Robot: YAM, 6 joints.
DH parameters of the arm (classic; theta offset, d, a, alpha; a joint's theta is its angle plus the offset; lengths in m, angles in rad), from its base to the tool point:
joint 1: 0 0.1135 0.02 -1.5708
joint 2: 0 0 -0.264 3.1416
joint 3: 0.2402 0 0.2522 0
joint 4: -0.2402 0 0.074 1.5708
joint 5: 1.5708 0 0 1.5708
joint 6: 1.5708 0.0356 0 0
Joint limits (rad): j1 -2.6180..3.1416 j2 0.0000..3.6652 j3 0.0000..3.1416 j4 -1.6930..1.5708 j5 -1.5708..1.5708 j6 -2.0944..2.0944
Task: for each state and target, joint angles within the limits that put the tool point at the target. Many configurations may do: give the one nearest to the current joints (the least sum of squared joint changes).
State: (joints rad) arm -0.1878 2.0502 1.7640 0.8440 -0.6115 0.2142
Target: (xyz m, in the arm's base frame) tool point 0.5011 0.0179 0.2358
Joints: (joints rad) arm -0.0069 2.1794 1.5007 0.8039 -0.6427 0.2142
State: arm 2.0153 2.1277 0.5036 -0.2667 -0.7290 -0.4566
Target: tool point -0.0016 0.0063 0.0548
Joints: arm 1.8813 2.1089 0.1153 -0.7999 0.0113 -0.4566
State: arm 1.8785 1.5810 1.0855 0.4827 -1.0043 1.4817
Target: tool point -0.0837 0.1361 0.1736
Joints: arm 1.9070 0.8804 0.1896 0.2800 -1.2804 1.4817
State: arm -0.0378 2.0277 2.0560 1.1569 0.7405 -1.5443
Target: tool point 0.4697 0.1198 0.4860
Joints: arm 0.2901 2.2593 2.3540 0.8778 0.5818 -1.5443
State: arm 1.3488 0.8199 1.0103 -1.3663 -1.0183 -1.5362
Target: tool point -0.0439 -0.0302 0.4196
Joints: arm 1.2472 0.4322 1.3726 -1.3753 -1.1185 -1.5362
